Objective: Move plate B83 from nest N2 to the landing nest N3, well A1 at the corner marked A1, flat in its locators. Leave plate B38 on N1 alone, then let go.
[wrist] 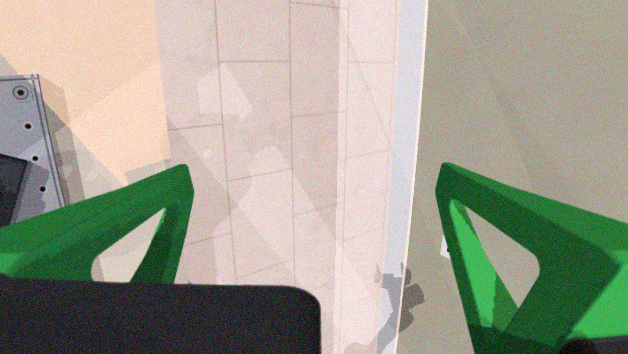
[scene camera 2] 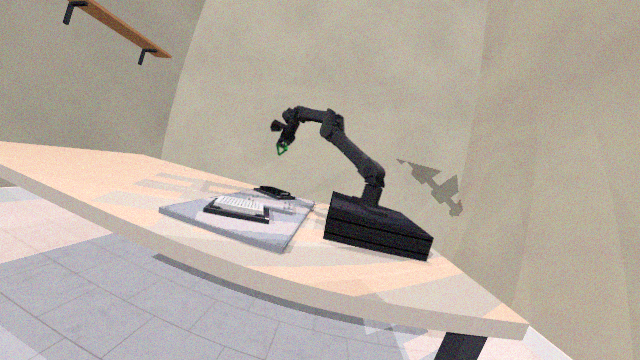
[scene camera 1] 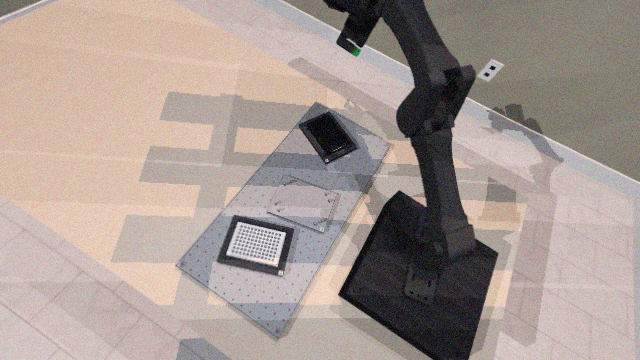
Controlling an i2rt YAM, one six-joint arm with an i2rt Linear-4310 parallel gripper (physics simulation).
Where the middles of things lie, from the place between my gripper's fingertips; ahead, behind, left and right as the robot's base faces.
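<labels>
The black plate [scene camera 1: 326, 132] is 210 mm to the left of my hand, 200 mm below it and 30 mm behind it. I see the white well plate [scene camera 1: 249, 242] too, and it is 610 mm to the left of my hand, 200 mm below it and 30 mm ahead of it.
</labels>
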